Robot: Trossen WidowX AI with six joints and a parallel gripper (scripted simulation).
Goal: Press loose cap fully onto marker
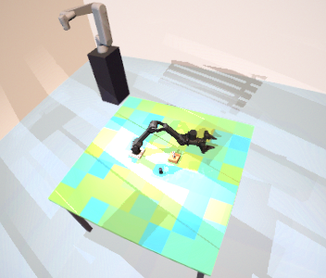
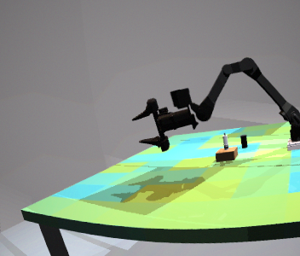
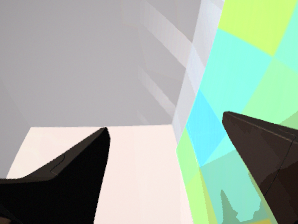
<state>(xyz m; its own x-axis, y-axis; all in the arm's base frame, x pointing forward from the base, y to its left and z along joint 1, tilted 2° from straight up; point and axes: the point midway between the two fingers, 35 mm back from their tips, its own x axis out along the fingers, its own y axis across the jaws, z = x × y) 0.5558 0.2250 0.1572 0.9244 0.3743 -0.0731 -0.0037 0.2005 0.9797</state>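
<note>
Now: gripper tip 32 cm past the marker cap, 32 cm to the left of it and 14 cm above it. The rest, counted from my gripper tip: orange holder block (28 cm behind, 16 cm to the right, 15 cm below).
</note>
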